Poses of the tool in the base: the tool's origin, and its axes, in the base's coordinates. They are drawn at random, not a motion.
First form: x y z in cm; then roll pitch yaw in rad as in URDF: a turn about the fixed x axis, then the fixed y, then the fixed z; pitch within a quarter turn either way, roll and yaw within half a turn.
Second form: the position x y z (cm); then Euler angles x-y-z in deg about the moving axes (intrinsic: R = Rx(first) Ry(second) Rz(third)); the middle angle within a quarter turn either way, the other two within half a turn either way. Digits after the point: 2 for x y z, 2 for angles.
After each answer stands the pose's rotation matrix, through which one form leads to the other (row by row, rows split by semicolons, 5 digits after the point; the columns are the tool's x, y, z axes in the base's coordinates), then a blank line. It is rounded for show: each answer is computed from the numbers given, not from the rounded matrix.
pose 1, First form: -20.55 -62.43 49.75 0.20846 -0.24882 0.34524
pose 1, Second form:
-20.55 -62.43 49.75 16.24 -9.01 22.57
0.91202 -0.37905 -0.15668; 0.32800 0.90337 -0.27628; 0.24626 0.20058 0.94822

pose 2, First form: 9.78 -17.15 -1.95 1.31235 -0.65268 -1.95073
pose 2, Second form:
9.78 -17.15 -1.95 -68.01 -57.17 -122.92
-0.29463 0.45510 -0.84028; -0.73781 0.45049 0.50269; 0.60732 0.76807 0.20305

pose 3, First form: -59.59 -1.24 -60.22 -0.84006 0.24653 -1.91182
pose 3, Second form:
-59.59 -1.24 -60.22 31.88 40.34 -115.18
-0.32434 0.68976 0.64732; -0.91392 -0.05195 -0.40256; -0.24404 -0.72217 0.64724

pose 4, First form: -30.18 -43.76 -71.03 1.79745 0.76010 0.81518
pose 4, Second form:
-30.18 -43.76 -71.03 101.78 37.09 -51.46
0.49700 0.62395 0.60306; 0.52752 0.33456 -0.78089; -0.68899 0.70623 -0.16287

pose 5, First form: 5.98 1.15 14.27 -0.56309 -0.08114 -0.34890
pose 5, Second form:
5.98 1.15 14.27 -31.92 6.78 -19.39
0.93666 0.32974 0.11808; -0.34074 0.77987 0.52507; 0.08105 -0.53205 0.84283

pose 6, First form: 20.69 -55.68 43.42 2.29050 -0.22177 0.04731
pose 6, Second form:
20.69 -55.68 43.42 130.82 10.39 7.83
0.97442 -0.13405 0.18039; 0.04613 -0.66625 -0.74430; 0.21996 0.73358 -0.64302

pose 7, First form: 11.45 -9.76 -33.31 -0.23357 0.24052 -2.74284
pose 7, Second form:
11.45 -9.76 -33.31 17.80 -7.11 -154.41
-0.89502 0.42853 -0.12369; -0.37709 -0.87512 -0.30327; -0.23821 -0.22479 0.94484

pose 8, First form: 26.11 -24.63 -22.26 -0.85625 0.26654 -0.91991
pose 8, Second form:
26.11 -24.63 -22.26 -26.88 44.87 -34.44
0.58450 0.40075 0.70552; -0.76745 0.55531 0.32038; -0.26340 -0.72872 0.63214

